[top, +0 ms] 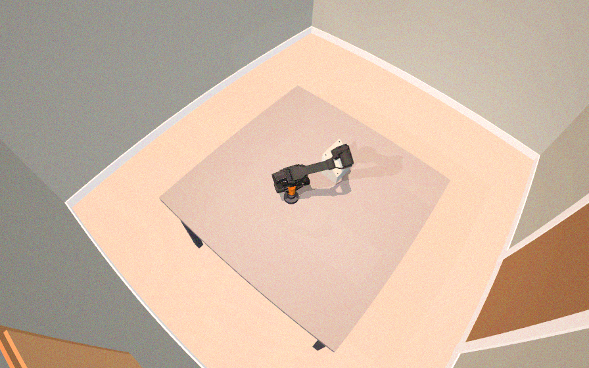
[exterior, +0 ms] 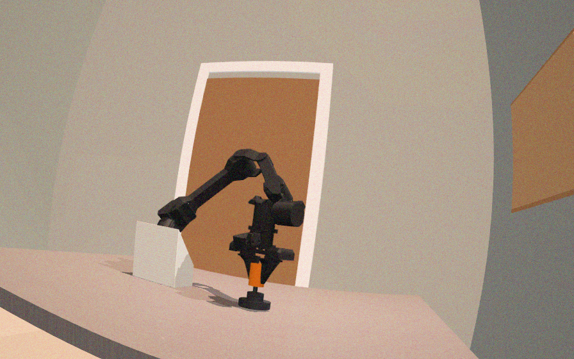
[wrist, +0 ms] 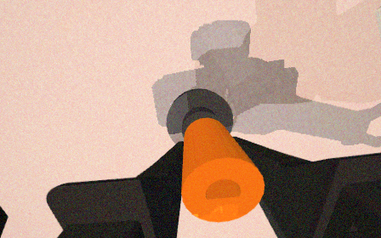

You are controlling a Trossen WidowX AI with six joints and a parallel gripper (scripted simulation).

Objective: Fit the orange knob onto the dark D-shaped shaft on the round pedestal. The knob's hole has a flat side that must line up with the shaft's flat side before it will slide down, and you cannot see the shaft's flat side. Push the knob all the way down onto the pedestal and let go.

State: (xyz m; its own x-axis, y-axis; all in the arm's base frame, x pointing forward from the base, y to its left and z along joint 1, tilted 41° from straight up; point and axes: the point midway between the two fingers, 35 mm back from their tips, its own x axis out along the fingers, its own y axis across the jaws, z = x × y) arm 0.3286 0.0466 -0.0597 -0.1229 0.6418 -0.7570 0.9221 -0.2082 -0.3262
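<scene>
The orange knob is 2 cm above my gripper tip. From my gripper tip the other things lie so: pedestal 4 cm below.
</scene>
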